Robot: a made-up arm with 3 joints.
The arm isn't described. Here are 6 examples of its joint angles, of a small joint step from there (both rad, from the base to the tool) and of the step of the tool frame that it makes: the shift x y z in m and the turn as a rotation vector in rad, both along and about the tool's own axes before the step.
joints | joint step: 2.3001 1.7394 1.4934 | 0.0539 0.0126 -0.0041
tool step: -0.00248 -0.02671 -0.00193 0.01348 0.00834 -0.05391
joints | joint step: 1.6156 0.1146 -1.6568 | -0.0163 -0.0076 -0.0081
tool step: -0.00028 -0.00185 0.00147 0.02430 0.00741 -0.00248
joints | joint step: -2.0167 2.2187 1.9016 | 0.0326 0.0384 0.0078
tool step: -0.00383 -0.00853 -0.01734 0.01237 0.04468 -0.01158
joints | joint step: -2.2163 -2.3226 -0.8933 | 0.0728 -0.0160 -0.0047
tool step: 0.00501 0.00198 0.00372 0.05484 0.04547 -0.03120
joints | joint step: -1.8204 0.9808 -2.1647 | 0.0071 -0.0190 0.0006
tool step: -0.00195 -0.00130 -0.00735 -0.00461 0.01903 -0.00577
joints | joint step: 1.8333 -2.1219 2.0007 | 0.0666 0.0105 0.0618
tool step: 0.00306 0.00512 -0.00660 -0.02721 -0.01591 0.05565
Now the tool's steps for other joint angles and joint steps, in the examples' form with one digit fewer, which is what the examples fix.
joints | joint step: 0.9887 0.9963 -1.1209 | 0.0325 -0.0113 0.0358
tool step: -0.0055 0.0119 -0.0028 -0.0536 -0.0022 0.0294
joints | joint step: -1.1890 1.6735 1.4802 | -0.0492 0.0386 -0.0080
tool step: -0.0004 0.0239 -0.0136 0.0020 0.0430 0.0450
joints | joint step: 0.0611 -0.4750 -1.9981 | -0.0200 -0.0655 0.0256
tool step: -0.0060 -0.0083 -0.0174 -0.0081 0.0639 -0.0175
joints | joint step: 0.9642 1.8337 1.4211 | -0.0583 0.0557 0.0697
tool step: -0.0011 0.0210 -0.0264 -0.0864 0.0617 0.0491
